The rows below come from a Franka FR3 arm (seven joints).
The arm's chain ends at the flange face. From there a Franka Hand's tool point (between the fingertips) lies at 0.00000 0.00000 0.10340 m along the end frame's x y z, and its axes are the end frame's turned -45 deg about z.
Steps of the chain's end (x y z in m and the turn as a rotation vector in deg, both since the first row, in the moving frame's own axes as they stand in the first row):
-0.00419 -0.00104 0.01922 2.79 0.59 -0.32
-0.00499 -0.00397 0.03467 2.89 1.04 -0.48
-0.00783 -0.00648 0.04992 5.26 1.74 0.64
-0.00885 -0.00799 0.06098 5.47 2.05 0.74
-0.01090 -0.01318 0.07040 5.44 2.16 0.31
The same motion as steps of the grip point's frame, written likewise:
0.00208 -0.00652 0.01909 1.56 2.39 -0.32
0.00428 -0.00872 0.03452 1.31 2.78 -0.48
0.00799 -0.01455 0.04944 2.49 4.95 0.64
0.00900 -0.01620 0.06044 2.42 5.32 0.74
0.01130 -0.02118 0.06986 2.32 5.37 0.31

